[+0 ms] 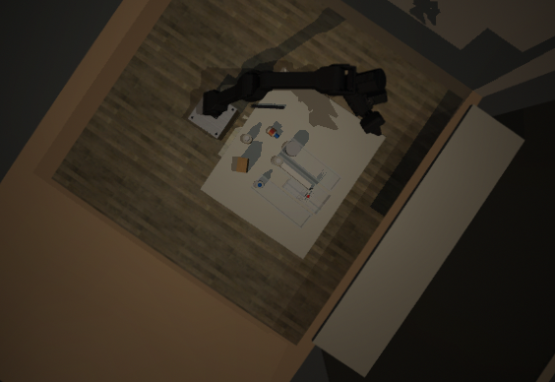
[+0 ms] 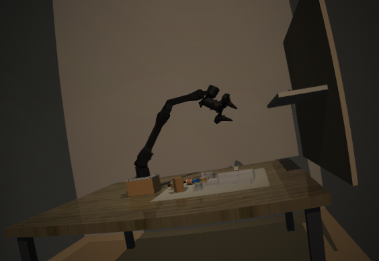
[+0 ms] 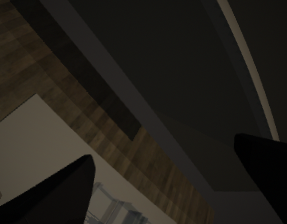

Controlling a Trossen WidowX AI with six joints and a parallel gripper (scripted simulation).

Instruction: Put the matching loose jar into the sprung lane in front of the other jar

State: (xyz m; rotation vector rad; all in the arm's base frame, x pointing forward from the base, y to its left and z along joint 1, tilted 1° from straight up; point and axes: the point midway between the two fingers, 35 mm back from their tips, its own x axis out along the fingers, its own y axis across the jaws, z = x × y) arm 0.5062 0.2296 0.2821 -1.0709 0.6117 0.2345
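My gripper tip is now 32 cm above the grey cylinder, 18 cm to the left of it and 18 cm past it. From my gripper tip the other things lie so: wooden block 35 cm to the right, 31 cm below, 31 cm behind; then thin dark bar 37 cm behind, 34 cm below, 9 cm to the right; then clear lane 33 cm below, 29 cm to the right, 5 cm behind.
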